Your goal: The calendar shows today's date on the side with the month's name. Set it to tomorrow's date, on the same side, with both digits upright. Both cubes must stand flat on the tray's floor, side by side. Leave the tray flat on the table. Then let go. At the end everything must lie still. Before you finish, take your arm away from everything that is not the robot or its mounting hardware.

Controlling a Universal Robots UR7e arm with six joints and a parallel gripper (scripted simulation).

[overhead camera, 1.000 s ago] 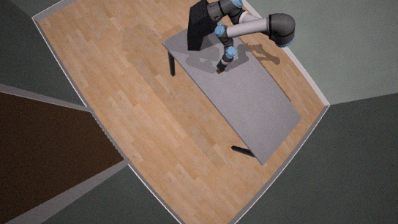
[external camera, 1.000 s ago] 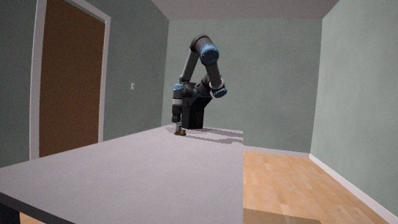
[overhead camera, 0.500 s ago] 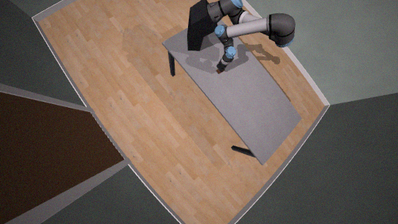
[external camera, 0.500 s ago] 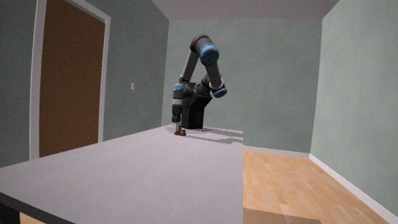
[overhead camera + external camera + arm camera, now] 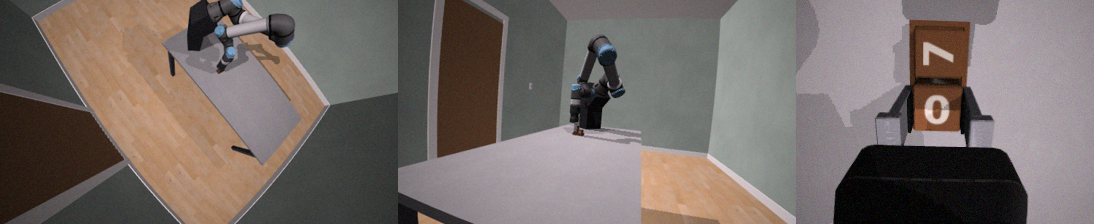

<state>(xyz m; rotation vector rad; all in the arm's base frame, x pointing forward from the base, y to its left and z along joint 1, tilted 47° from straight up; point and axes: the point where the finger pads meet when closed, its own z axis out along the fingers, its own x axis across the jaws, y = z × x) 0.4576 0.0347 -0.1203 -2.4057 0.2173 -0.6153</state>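
The calendar tray lies 20 mm to the left of my hand and 40 mm below it. Round my hand: brown wooden cube: 10 mm below.
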